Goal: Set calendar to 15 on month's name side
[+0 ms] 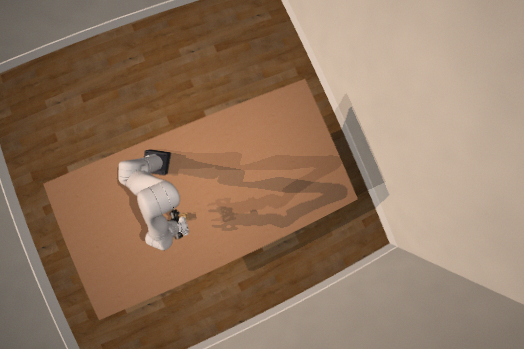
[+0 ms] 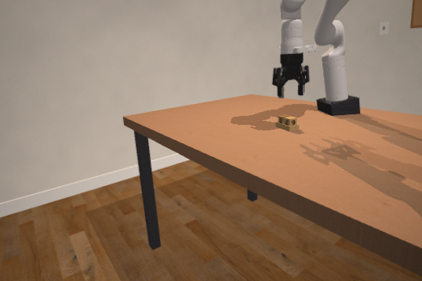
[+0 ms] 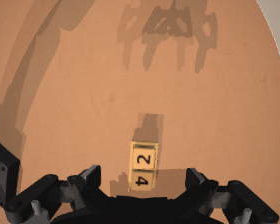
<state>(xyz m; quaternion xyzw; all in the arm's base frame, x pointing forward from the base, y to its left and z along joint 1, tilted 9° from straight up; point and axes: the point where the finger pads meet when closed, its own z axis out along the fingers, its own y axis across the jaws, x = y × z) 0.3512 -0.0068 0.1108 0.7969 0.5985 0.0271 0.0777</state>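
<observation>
My hand is 10 mm past the wooden calendar tray, 20 mm to the left of it and 110 mm above it.
</observation>
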